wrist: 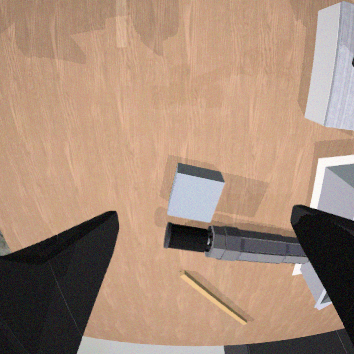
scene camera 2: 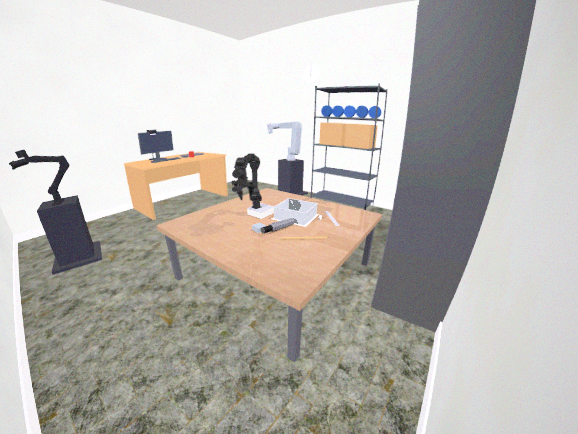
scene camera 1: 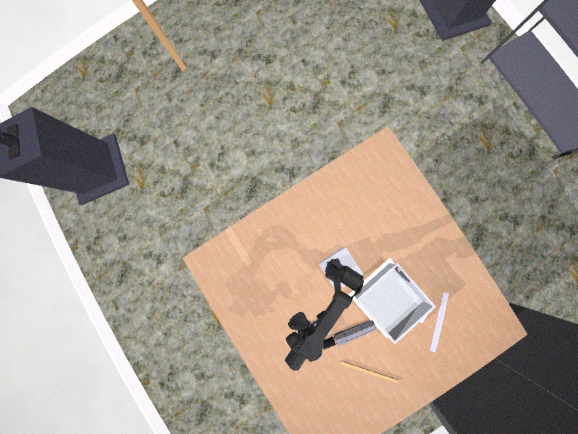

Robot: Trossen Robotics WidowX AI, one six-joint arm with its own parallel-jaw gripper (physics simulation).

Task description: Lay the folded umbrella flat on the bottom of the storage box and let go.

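Places are measured from the arm's base along level axes (x back, y right, z up), in metres.
Pixels of known places: gripper, fingertip midpoint: [wrist: 206, 217] [scene camera 2: 246, 198]; arm's base, origin of the base link: [scene camera 2: 256, 207] [scene camera 1: 334, 266].
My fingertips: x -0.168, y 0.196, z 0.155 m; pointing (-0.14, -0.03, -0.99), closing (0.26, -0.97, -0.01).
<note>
Ahead of a thing's pixels: the offset from my fingertips to its middle.
The folded umbrella @[dx -0.174, dy -0.141, dz -0.183 m] [scene camera 1: 354, 333] [scene camera 2: 282, 225] [wrist: 255, 245], grey with a black handle, lies on the table. Its far end is close to the near wall of the box; whether they touch I cannot tell. The pale, open-topped storage box @[dx -0.087, dy -0.396, dz -0.163 m] [scene camera 1: 407, 321] [scene camera 2: 287, 216] [wrist: 340, 186] stands beside it, and no umbrella is in it. My gripper [scene camera 2: 238, 194] [wrist: 206, 217] is open and empty, pointing down high above the table near the handle end. In the wrist view the handle shows between the fingers, well below them, and the right finger hides the umbrella's far end.
A light blue block @[dx -0.097, dy -0.029, dz -0.194 m] [scene camera 2: 259, 227] [wrist: 196, 196] lies beside the handle. A thin wooden stick @[dx -0.393, dy -0.174, dz -0.206 m] [scene camera 1: 370, 371] [scene camera 2: 305, 238] [wrist: 212, 296] lies in front of the umbrella. A white strip @[dx -0.294, dy -0.593, dz -0.211 m] [scene camera 1: 440, 322] [scene camera 2: 332, 218] lies beyond the box. My arm's white base [scene camera 2: 260, 212] [wrist: 320, 70] stands close to the box.
</note>
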